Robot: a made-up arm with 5 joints.
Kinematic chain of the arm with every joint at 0, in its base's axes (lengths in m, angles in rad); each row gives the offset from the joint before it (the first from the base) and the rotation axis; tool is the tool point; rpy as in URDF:
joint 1: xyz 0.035 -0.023 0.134 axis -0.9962 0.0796 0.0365
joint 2: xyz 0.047 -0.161 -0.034 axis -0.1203 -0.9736 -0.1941
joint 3: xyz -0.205 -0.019 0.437 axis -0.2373 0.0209 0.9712
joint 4: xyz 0 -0.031 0.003 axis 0.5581 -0.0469 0.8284
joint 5: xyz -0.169 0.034 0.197 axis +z
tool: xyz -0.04 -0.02 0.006 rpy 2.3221 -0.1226 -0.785
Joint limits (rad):
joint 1: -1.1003..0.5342
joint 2: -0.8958..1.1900
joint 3: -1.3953..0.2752
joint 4: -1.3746..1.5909
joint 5: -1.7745..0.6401
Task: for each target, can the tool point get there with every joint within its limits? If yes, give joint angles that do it. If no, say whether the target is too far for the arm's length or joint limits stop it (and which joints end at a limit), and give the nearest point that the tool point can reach.
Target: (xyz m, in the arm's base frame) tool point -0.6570 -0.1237 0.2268
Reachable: yes | joints -0.4163 0.6680 -0.8825 0.6175 -0.5429
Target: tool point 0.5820 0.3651 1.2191
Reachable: no: too far | nearest point 0.3402 0.1431 0.8322 | short by 0.507 m
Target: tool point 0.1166 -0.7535 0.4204
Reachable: yes | joints -0.5324 -0.6412 -0.1128 0.9046 0.0407
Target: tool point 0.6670 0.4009 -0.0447
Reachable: no: joint limits stop it (at a limit: joint 1, joint 2, joint 4) | nearest point 0.4643 0.1383 0.4281 | short by 0.578 m
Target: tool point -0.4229 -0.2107 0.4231
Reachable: yes | joints -0.8237 0.4230 0.0460 -1.0165 0.2907
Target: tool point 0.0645 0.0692 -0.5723
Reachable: no: joint limits stop it (at a limit: joint 2, joint 3, joint 4) | nearest point -0.4695 0.0702 -0.2418 | short by 0.628 m
